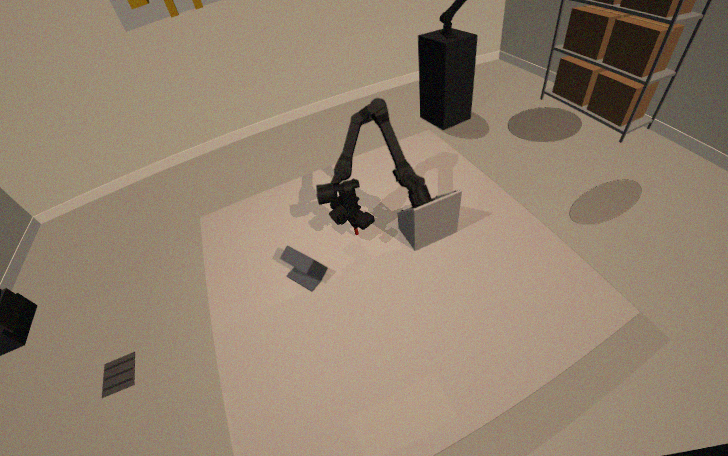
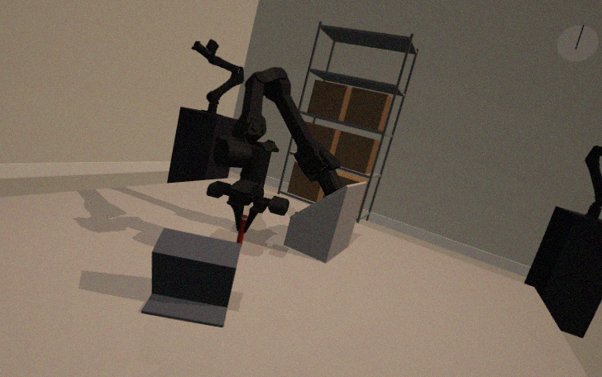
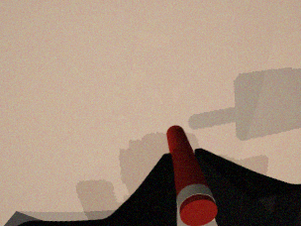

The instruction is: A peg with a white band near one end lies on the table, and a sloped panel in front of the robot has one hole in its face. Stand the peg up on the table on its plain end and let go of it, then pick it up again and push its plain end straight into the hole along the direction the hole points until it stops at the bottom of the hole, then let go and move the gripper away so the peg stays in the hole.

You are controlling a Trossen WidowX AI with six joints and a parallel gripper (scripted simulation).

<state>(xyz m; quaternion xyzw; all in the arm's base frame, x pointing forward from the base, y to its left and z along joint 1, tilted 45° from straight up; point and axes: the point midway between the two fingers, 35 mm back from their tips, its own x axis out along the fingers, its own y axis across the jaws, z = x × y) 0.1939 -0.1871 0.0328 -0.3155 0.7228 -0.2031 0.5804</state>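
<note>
My gripper tip is 240 mm short of the dark sloped panel and 40 mm to the right of it. Round my gripper tip: red peg: 20 mm above.
</note>
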